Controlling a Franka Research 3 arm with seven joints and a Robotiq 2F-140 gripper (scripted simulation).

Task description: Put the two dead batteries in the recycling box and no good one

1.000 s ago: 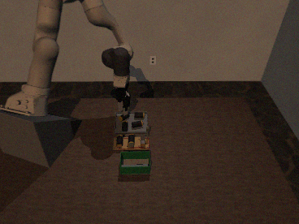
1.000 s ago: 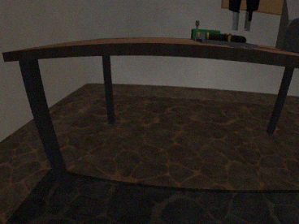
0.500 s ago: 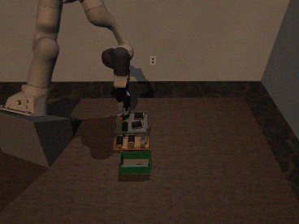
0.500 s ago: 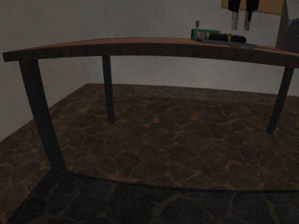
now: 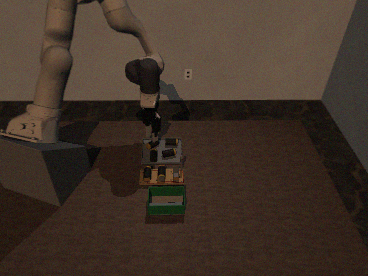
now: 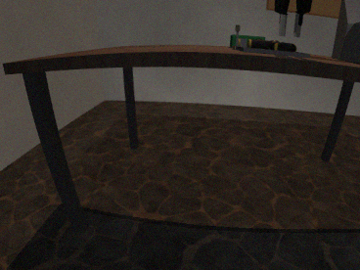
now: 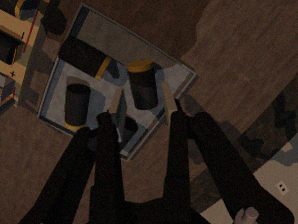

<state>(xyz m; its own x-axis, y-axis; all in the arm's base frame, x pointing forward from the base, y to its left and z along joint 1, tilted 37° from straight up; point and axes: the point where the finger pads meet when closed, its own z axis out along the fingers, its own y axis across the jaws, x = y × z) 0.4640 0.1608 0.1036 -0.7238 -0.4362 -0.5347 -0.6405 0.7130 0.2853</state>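
Right now the yellow bulb is 140 mm ahead of my hand, 170 mm to the right of it and 10 mm below it. The rest, counted from my hand: grey tray 50 mm ahead, 30 mm to the right, 80 mm below; then green recycling box 80 mm ahead, 360 mm to the right, 70 mm below.
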